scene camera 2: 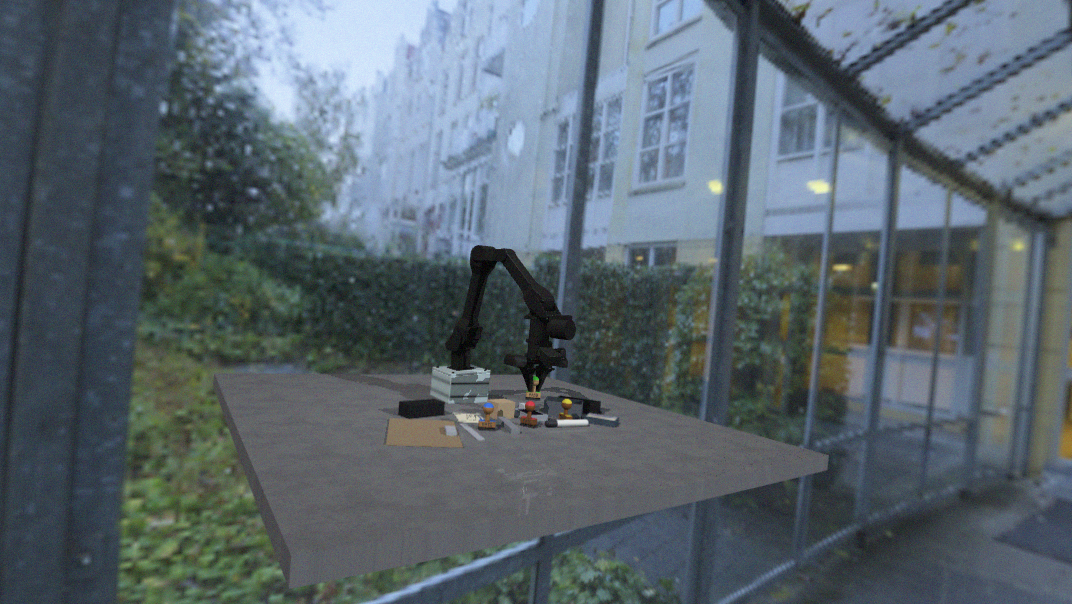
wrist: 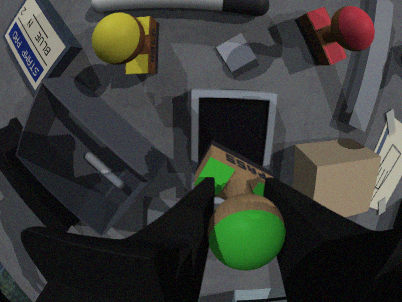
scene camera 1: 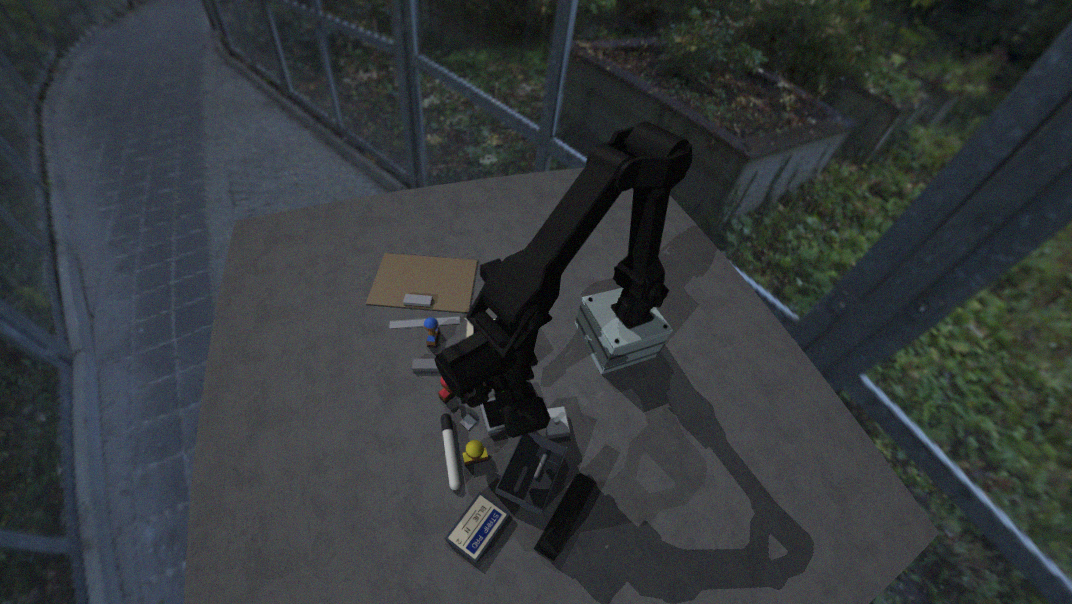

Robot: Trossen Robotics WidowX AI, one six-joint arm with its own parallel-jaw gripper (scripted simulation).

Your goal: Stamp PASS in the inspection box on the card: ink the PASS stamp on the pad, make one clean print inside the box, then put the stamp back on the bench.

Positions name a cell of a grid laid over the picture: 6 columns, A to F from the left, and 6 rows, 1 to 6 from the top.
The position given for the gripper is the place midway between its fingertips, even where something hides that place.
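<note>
Gripper (scene camera 1: C4), (scene camera 2: C4), (wrist: D4). Green-knobbed stamp (wrist: D5). Black block (scene camera 1: D6). Tan box (wrist: F4); scene camera 1 misses it, hidden by the gripper.
</note>
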